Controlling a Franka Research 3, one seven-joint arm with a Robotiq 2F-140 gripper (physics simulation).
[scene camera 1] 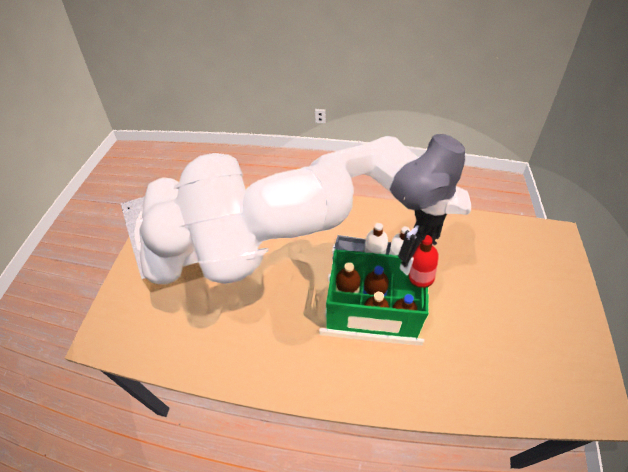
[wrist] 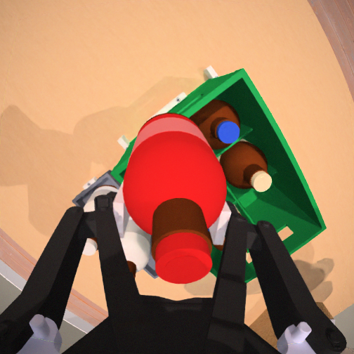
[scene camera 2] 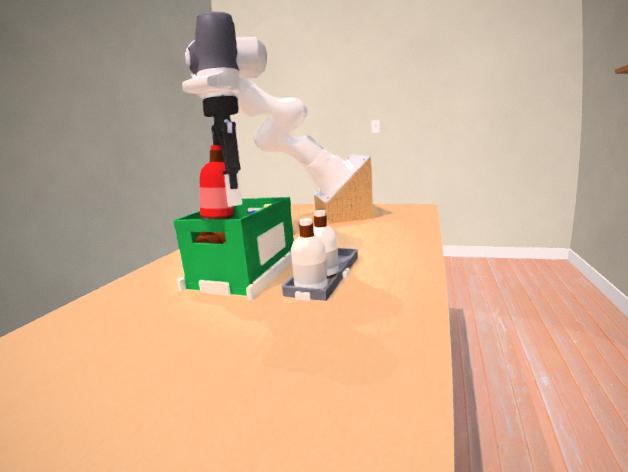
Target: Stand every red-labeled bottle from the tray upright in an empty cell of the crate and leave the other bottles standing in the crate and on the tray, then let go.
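My gripper (scene camera 1: 417,259) (scene camera 2: 224,194) (wrist: 169,186) is shut on a red-labeled bottle (scene camera 1: 423,261) (scene camera 2: 213,187) (wrist: 175,175) and holds it upright over the back right part of the green crate (scene camera 1: 337,315) (scene camera 2: 218,268) (wrist: 227,83) in scene camera 1. Its base is near rim height; the exact gap is unclear. Several brown bottles stand in the crate, among them one with a cream cap (scene camera 1: 348,279) (wrist: 243,165) and one with a blue cap (scene camera 1: 376,282) (wrist: 215,117). Two white-labeled bottles (scene camera 1: 376,242) (scene camera 2: 308,263) (wrist: 135,250) stand on the grey tray (scene camera 1: 350,245) (scene camera 2: 319,293).
The crate and tray stand close together on the wooden table (scene camera 1: 243,355) (scene camera 2: 203,395), with white strips (scene camera 1: 370,336) (scene camera 2: 214,287) at the crate's base. The crate's green side walls rise around the cells. The wooden arm base (scene camera 2: 350,197) is at the table's far end in scene camera 2.
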